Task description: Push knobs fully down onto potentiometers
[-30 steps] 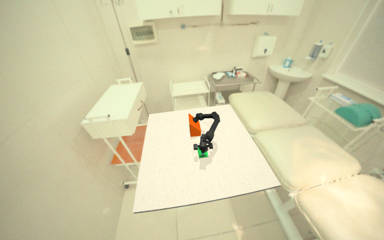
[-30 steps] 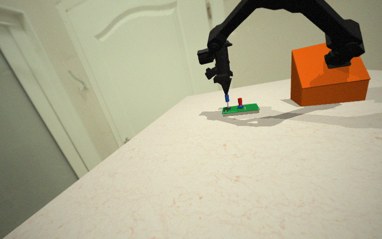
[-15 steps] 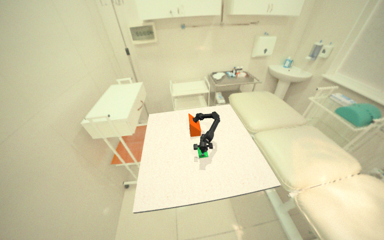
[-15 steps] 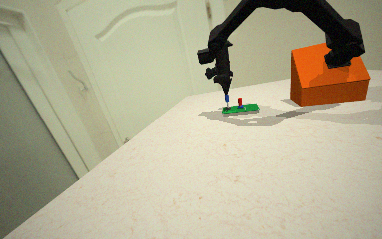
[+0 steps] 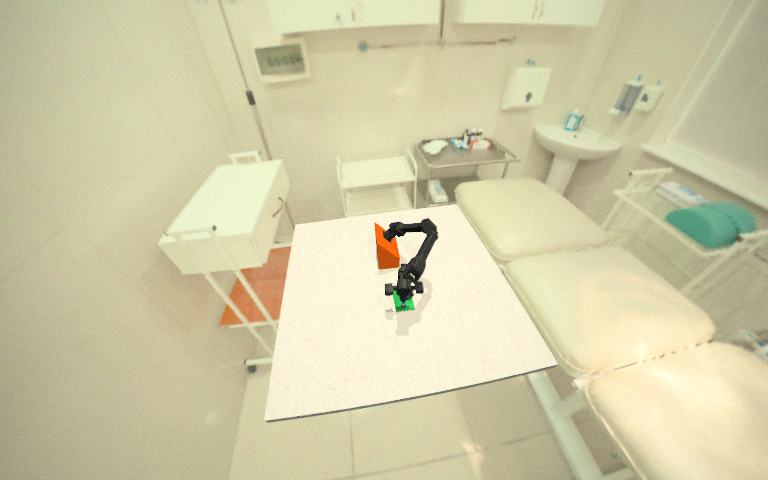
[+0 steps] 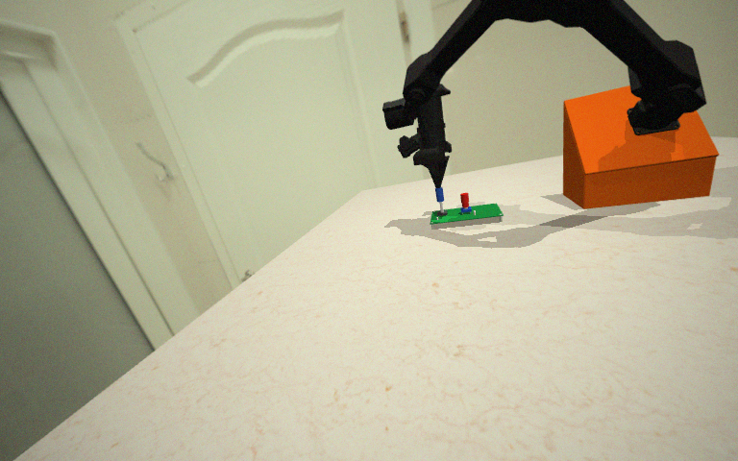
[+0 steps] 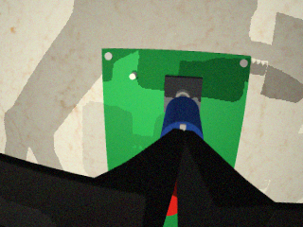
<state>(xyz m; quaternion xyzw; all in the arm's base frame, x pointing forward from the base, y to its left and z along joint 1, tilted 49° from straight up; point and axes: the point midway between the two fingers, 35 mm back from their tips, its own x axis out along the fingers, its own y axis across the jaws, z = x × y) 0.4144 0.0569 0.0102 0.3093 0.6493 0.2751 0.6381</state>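
The red knob lies 60 mm behind my gripper tip and 40 mm below it. Round my gripper tip: blue knob: 10 mm below.
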